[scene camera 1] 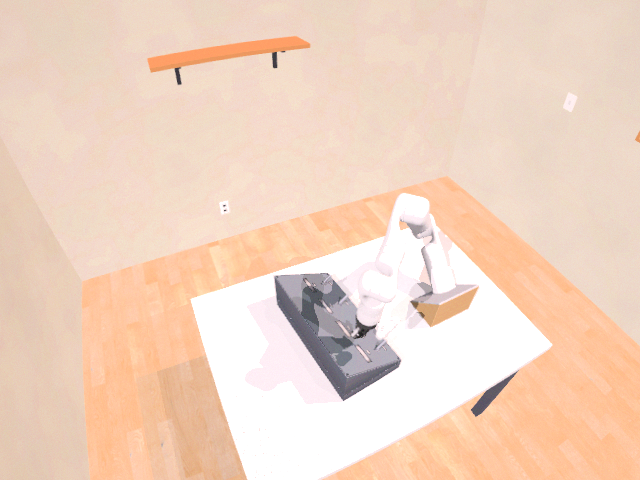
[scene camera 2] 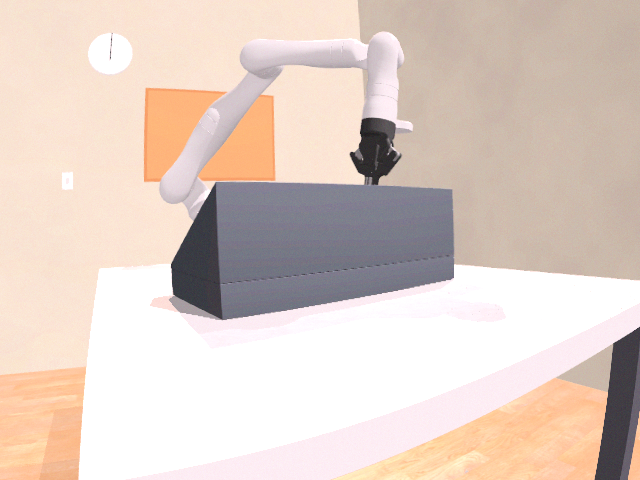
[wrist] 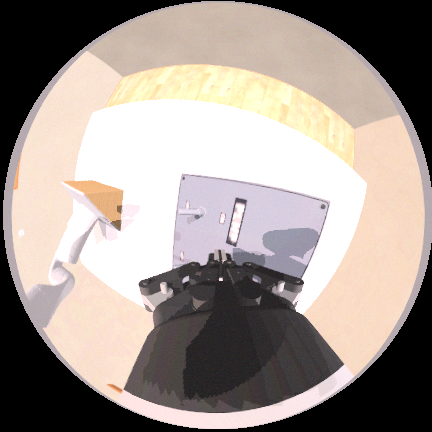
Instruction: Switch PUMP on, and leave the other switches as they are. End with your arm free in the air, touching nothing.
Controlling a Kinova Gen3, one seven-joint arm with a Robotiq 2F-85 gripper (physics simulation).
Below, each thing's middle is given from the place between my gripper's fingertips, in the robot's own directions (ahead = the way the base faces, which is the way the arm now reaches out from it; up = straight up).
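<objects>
Dark grey switch console (scene camera 2: 254, 247): my hand 60 mm short of it, 130 mm to the left, 90 mm above.
</objects>
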